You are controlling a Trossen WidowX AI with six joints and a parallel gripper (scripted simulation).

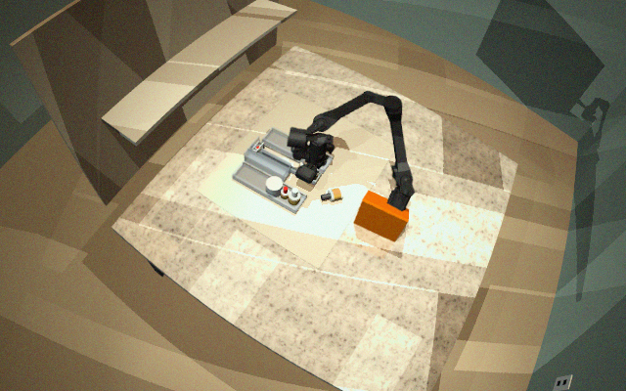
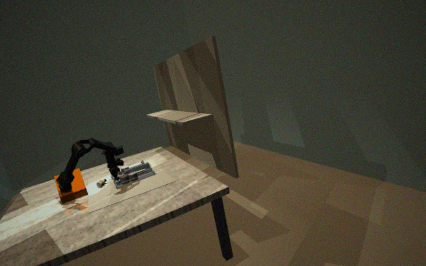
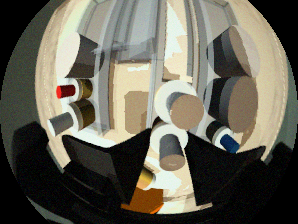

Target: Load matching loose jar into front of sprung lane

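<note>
Now: gripper tip 10 mm past the pale jar, 130 mm to the right of it and 20 mm below it. Also, from my gripper tip: grey lane rack (140 mm ahead, 40 mm to the left, 10 mm below).
</note>
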